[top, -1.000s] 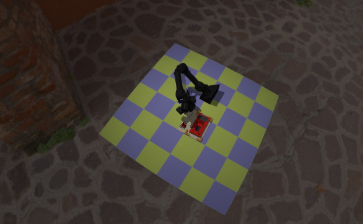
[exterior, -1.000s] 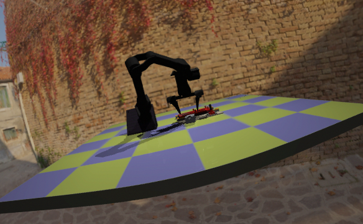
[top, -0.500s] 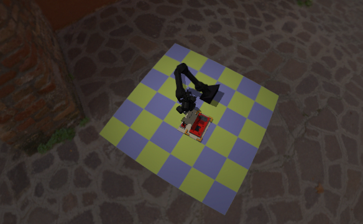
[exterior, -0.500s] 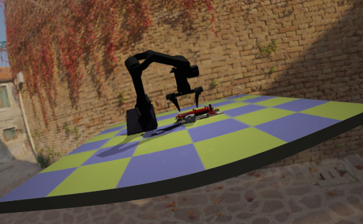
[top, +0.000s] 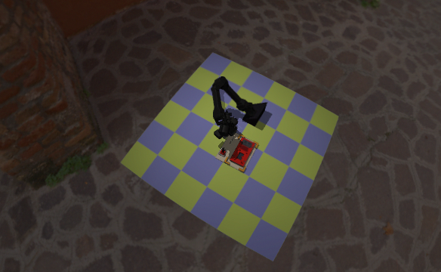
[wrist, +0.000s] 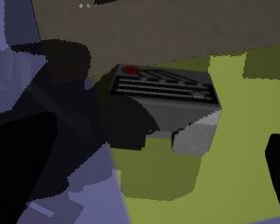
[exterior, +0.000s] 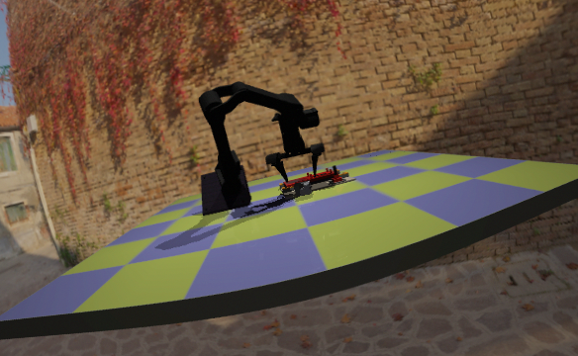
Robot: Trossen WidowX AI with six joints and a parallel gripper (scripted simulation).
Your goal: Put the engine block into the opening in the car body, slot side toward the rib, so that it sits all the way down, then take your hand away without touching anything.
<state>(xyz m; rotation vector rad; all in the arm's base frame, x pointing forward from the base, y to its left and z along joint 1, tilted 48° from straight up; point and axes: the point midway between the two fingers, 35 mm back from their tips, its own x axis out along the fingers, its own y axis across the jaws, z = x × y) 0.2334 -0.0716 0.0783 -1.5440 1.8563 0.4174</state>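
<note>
Now: the grey ribbed engine block 30 mm below my gripper tip. Round my gripper tip: beige base plate (70 mm ahead, 150 mm to the left, 40 mm below).
</note>
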